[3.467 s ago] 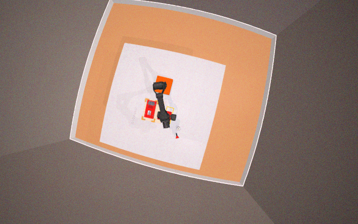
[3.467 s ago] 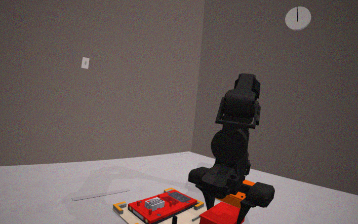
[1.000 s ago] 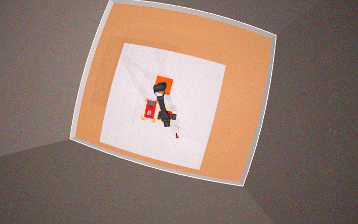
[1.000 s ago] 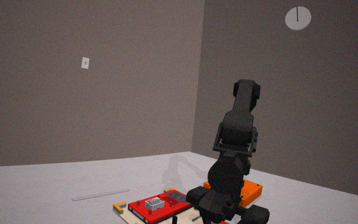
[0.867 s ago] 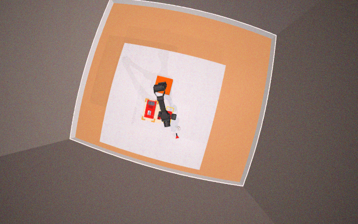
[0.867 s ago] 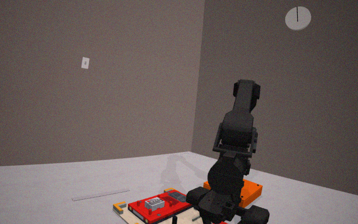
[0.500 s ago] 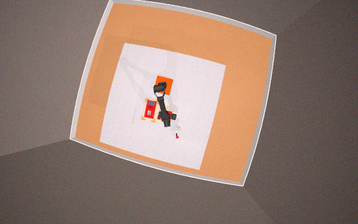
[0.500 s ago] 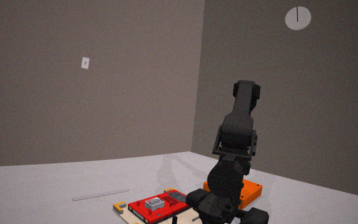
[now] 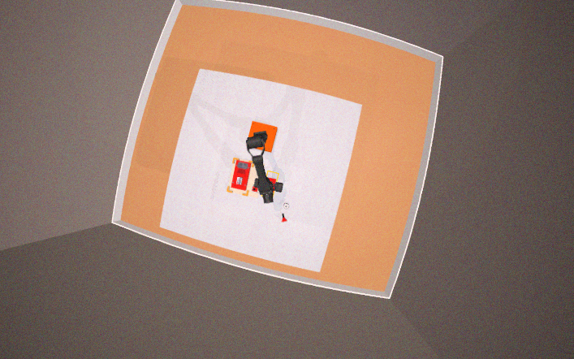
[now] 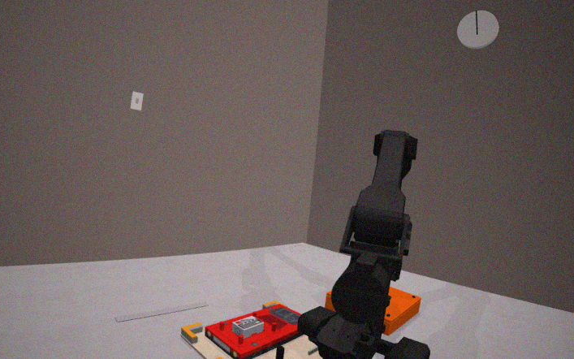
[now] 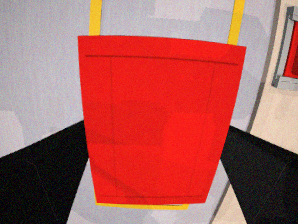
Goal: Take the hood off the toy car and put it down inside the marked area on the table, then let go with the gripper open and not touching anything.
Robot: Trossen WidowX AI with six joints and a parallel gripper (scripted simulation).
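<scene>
My gripper tip is 1 cm below the red hood. Also, from my gripper tip: thin grey strip (7 cm ahead, 41 cm to the right, 1 cm below).
</scene>
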